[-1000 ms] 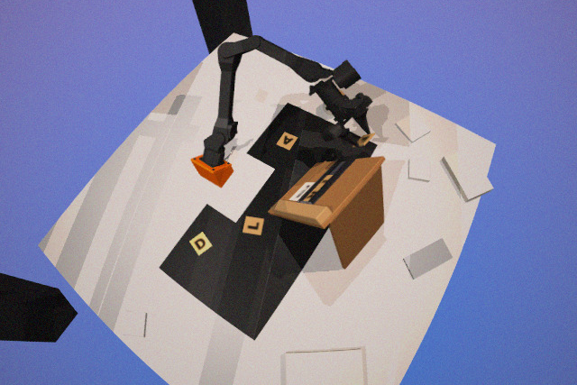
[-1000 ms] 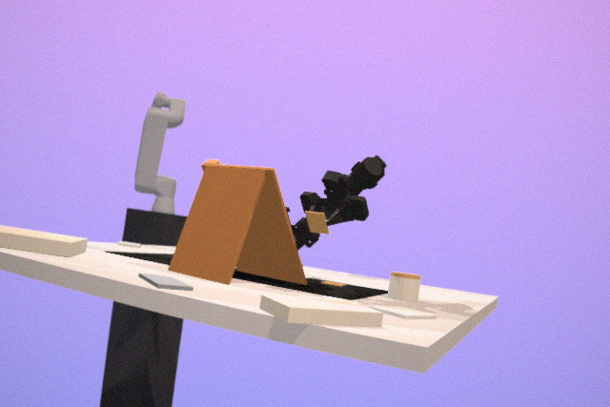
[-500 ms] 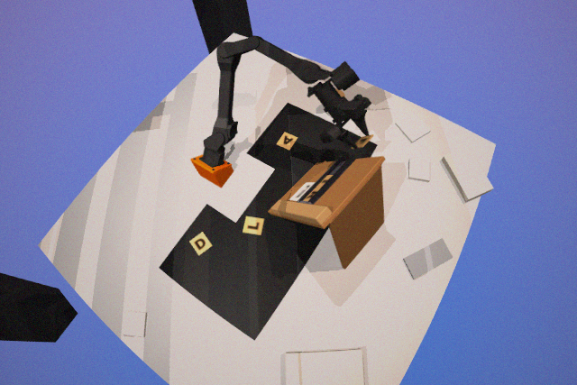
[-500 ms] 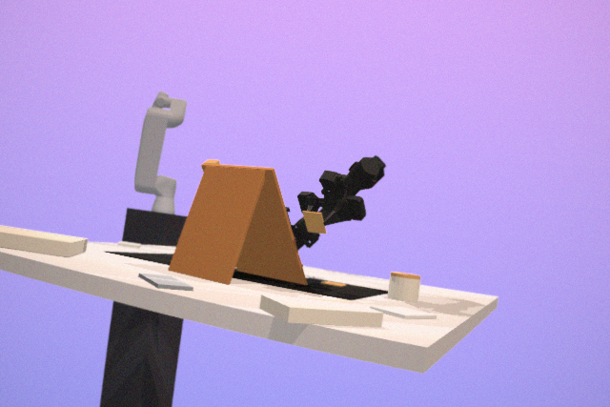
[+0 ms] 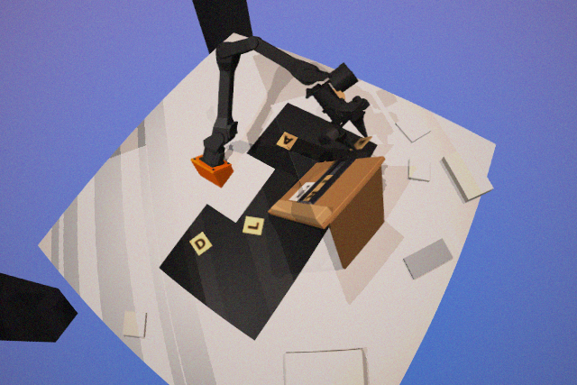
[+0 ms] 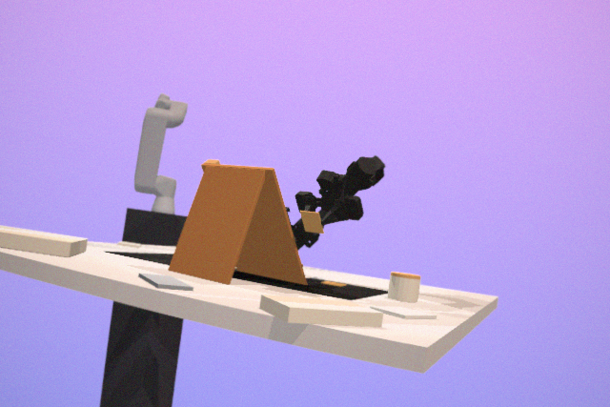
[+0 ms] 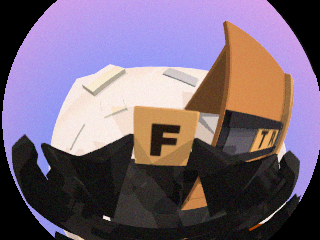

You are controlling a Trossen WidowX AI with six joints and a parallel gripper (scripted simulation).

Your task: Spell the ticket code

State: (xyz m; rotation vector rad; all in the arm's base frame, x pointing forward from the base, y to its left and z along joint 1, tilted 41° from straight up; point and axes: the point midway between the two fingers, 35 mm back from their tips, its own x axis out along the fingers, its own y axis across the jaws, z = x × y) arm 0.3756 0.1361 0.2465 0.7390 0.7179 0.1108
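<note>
The white ticket lies 19 cm to the right of my gripper tip, 8 cm below it and 8 cm behind it. From my gripper tip the other things lie so: grey slab: 35 cm ahead, 16 cm below, 14 cm to the right.
</note>
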